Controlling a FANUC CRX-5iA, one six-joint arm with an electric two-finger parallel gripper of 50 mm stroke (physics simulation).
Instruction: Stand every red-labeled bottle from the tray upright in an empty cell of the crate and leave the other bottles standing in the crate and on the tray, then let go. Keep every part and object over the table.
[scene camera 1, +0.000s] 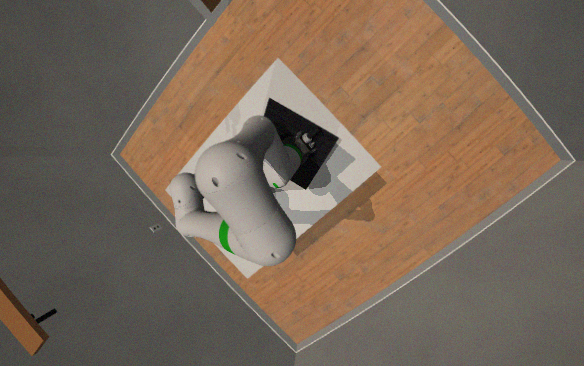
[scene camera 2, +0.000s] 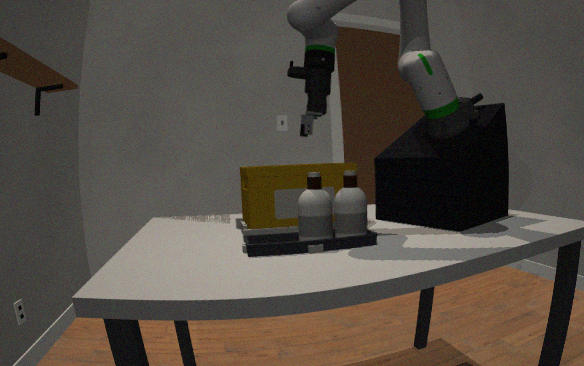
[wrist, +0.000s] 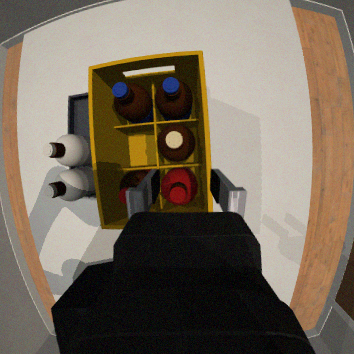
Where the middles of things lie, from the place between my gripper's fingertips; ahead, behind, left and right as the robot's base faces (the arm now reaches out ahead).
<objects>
The red-labeled bottle (wrist: 179, 186) lies 4 cm behind my hand, 1 cm to the left of it and 17 cm below it. From my hand the other things lie so: cream-capped brown bottle (wrist: 176, 142): 5 cm ahead, 2 cm to the left, 17 cm below.
</objects>
